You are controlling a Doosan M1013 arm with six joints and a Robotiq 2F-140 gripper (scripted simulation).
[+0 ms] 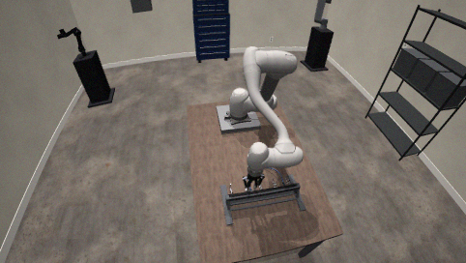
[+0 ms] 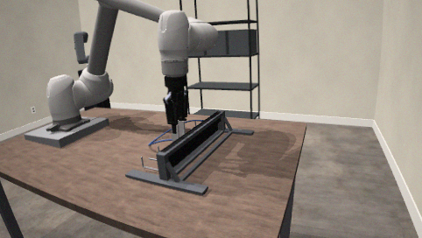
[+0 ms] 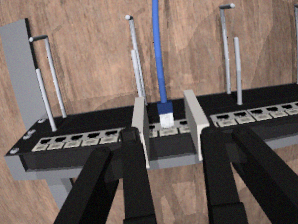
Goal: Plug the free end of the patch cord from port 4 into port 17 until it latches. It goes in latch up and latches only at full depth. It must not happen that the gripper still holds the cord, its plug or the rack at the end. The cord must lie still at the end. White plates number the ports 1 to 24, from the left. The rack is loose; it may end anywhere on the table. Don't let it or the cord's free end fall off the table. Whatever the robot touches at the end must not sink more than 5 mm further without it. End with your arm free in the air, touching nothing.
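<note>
Right now the plug is 1 cm ahead of my hand and 3 cm below it.
</note>
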